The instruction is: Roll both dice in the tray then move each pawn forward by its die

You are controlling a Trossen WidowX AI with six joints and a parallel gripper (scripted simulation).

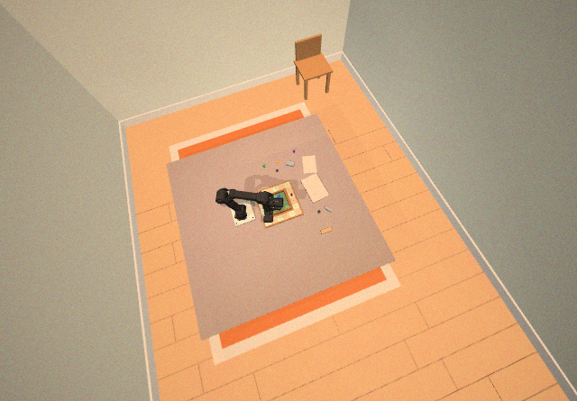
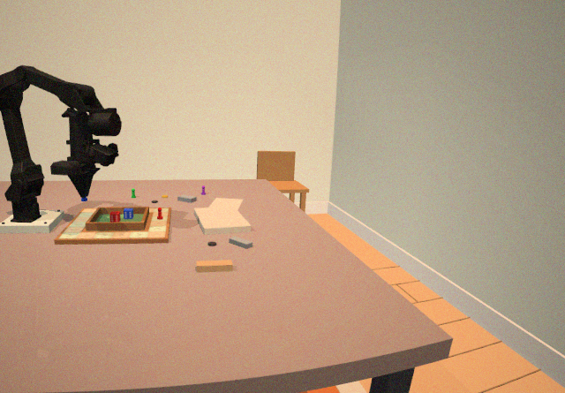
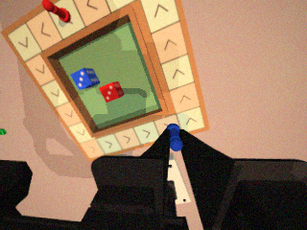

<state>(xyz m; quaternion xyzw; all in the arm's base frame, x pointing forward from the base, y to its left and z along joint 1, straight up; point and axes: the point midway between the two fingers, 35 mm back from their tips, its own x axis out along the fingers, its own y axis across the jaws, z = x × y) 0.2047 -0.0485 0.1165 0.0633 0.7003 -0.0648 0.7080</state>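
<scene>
Now: gripper tip 100 mm above the green tray, 90 mm to the right of it and 60 mm short of it. The rest, counted from my gripper tip: wooden block: 350 mm ahead, 180 mm to the right, 100 mm below; then red pawn: 170 mm ahead, 130 mm to the left, 80 mm below; then blue pawn: 10 mm above.
</scene>
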